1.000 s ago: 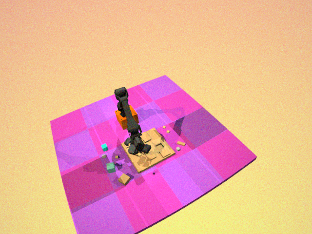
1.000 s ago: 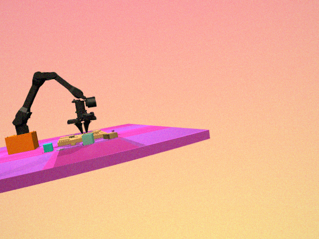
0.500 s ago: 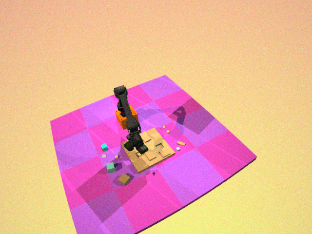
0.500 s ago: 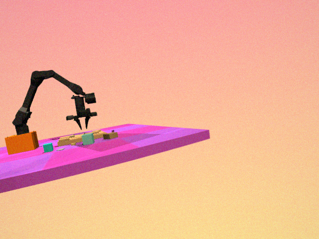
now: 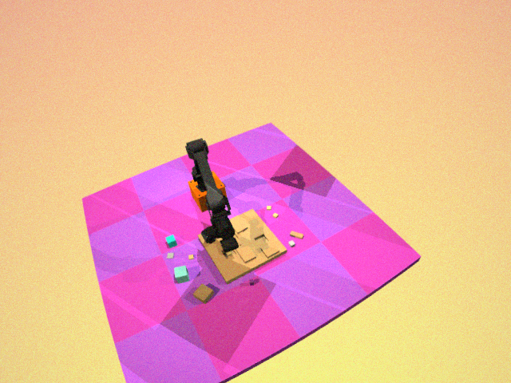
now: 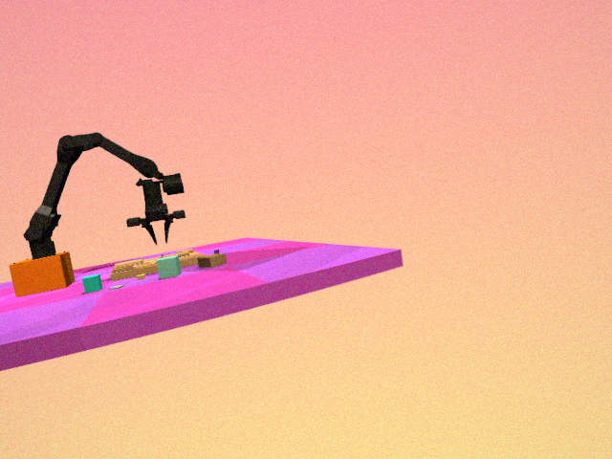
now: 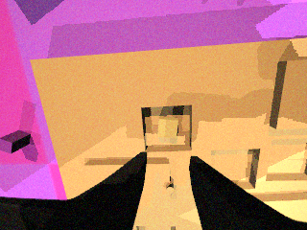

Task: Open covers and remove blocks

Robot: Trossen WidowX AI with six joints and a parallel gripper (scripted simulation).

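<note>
The teal cube is 230 mm behind my gripper tip, 170 mm to the right of it and 60 mm below it. The rest, counted from my gripper tip: tiny dark piece 180 mm ahead, 20 mm to the right, 70 mm below; then brown block 100 mm ahead, 200 mm to the right, 60 mm below.
</note>
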